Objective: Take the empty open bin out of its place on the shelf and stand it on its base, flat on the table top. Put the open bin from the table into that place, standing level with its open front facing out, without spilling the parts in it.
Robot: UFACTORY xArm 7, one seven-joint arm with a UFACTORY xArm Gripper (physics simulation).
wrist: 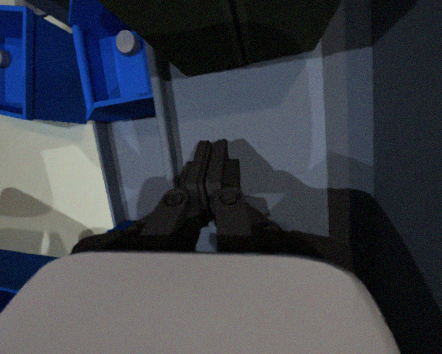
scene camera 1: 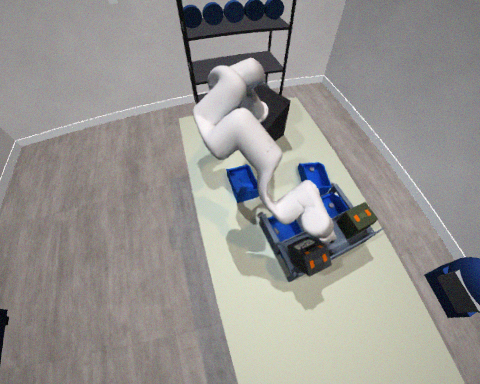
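Where they show: gripper, fingertip midpoint: [wrist: 216, 159]; arm's base at its link origin: [scene camera 1: 256, 112].
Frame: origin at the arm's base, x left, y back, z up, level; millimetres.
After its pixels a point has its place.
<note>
My gripper [wrist: 216, 159] {x -83, y -647, z -48 mm} is shut and empty above the grey shelf [scene camera 1: 274, 246] {x -264, y -576, z -141 mm} [wrist: 107, 170] {x -70, y -481, z -138 mm}; its fingers are hidden by the arm in the scene view. A blue open bin [scene camera 1: 243, 183] {x -217, y -247, z -153 mm} [wrist: 22, 267] {x -184, y -287, z -123 mm} stands on the pale table top [scene camera 1: 300, 345] {x -380, y -929, z -157 mm} [wrist: 75, 175] {x -65, y -406, z -157 mm}, with no part visible inside. Another blue open bin [scene camera 1: 314, 176] {x 108, y -384, z -154 mm} [wrist: 14, 85] {x 82, y -350, z -154 mm} with a grey round part stands on the table behind the shelf. In the shelf are a blue bin [scene camera 1: 334, 204] {x 79, y -558, z -137 mm} [wrist: 117, 65] {x 49, y -529, z -148 mm} with a grey part and a blue bin [scene camera 1: 284, 227] {x -180, y -528, z -148 mm} [wrist: 122, 226] {x -144, y -485, z -131 mm} mostly hidden in the wrist view. Between them is a bare gap.
A black case [scene camera 1: 311, 256] {x -249, y -700, z 78 mm} with orange clasps and a dark green case [scene camera 1: 358, 220] {x -10, y -688, z 42 mm} [wrist: 240, 35] {x -31, y -677, z -20 mm} stand on top of the shelf, on either side of my wrist. A dark upright panel [wrist: 405, 130] {x -88, y -740, z -28 mm} shows at the right of the wrist view.
</note>
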